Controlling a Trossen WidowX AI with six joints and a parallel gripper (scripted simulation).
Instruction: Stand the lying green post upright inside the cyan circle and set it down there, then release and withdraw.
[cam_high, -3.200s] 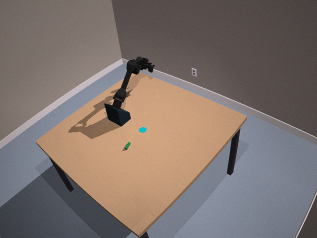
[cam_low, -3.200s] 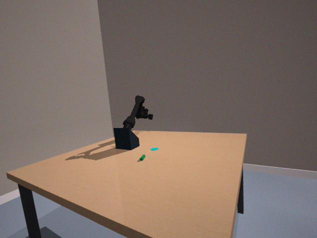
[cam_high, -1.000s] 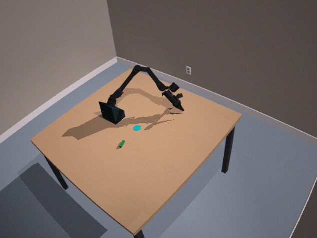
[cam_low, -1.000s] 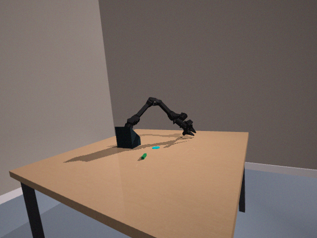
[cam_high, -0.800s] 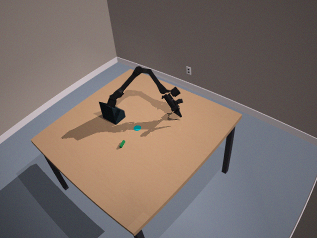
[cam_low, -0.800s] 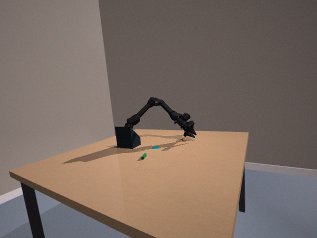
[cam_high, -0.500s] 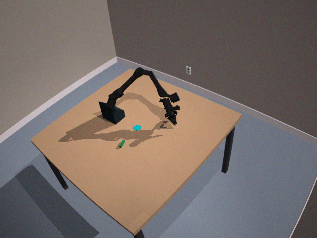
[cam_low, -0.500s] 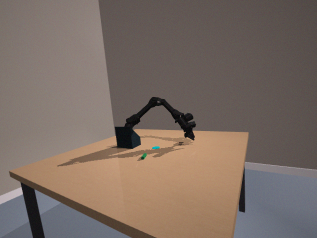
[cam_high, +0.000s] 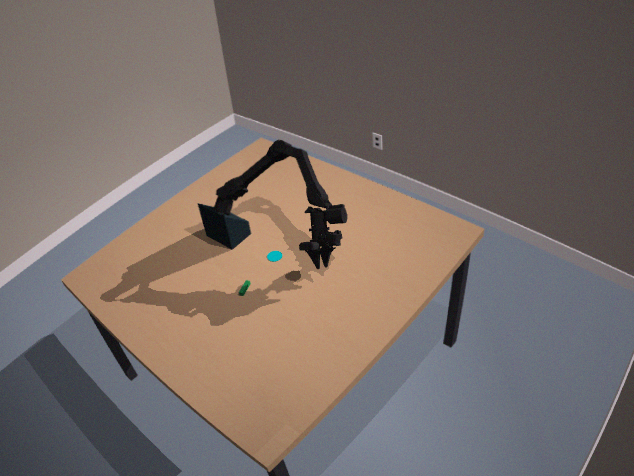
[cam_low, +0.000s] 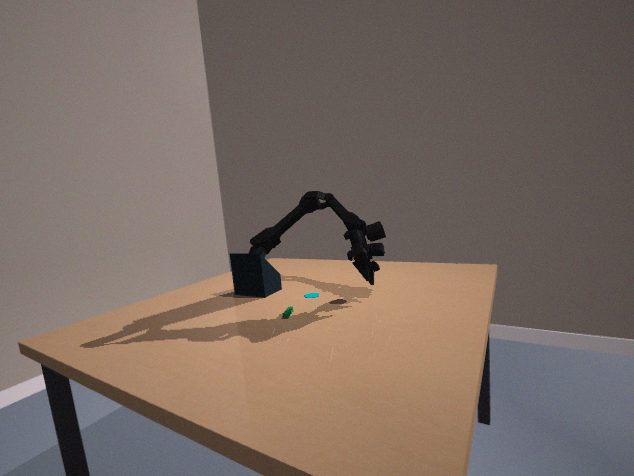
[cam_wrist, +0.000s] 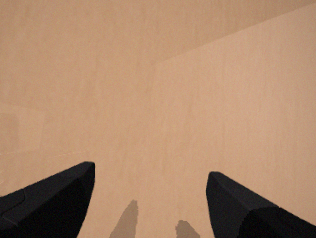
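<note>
The green post lies 22 cm behind my gripper tip, 20 cm to the right of it and 5 cm below it. Round my gripper tip: cyan circle (24 cm behind, 6 cm below).
</note>
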